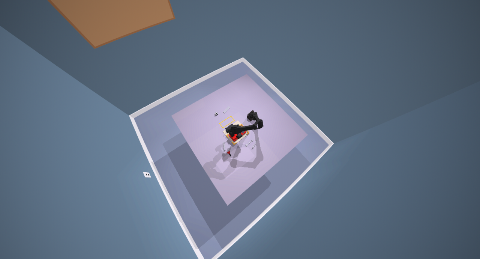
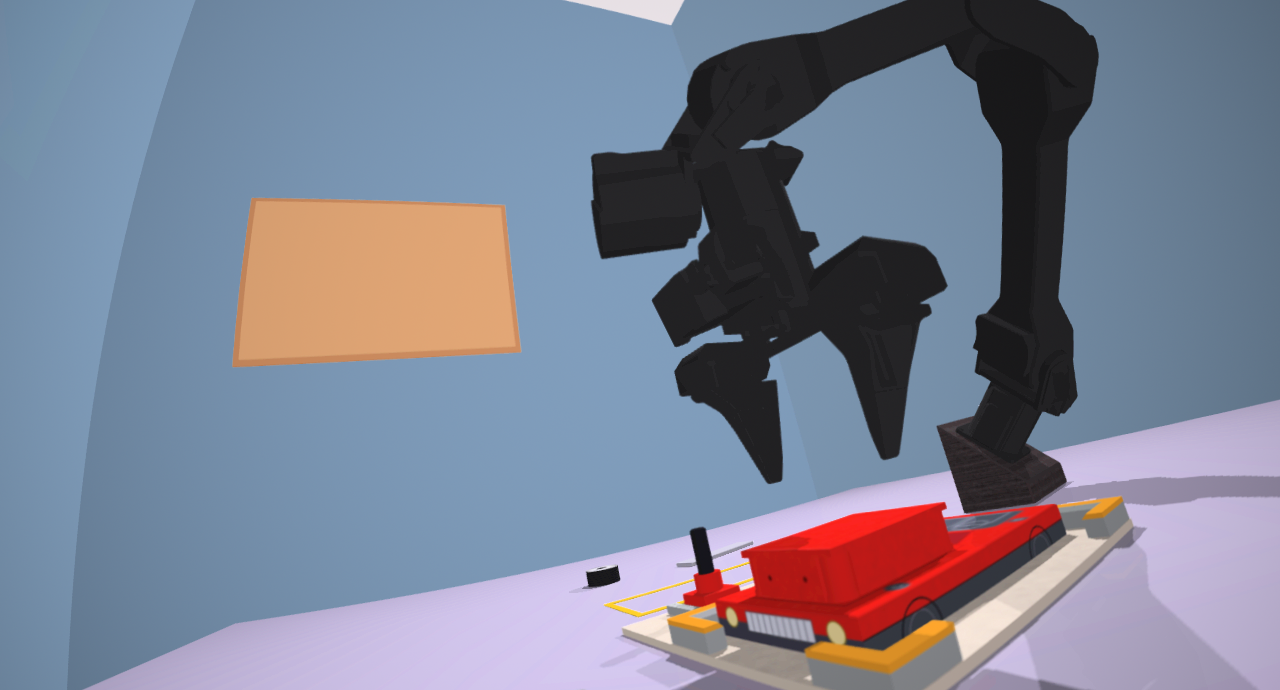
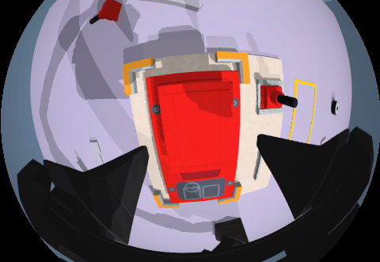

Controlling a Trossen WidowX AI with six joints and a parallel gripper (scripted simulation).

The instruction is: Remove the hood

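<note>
The hood lies 4 cm below my gripper tip. From my gripper tip the other things lie so: grey engine block (1 cm to the left, 6 cm below); then thin grey bar (18 cm behind, 35 cm to the right, 8 cm below); then black wheel (4 cm behind, 40 cm to the right, 7 cm below).
</note>
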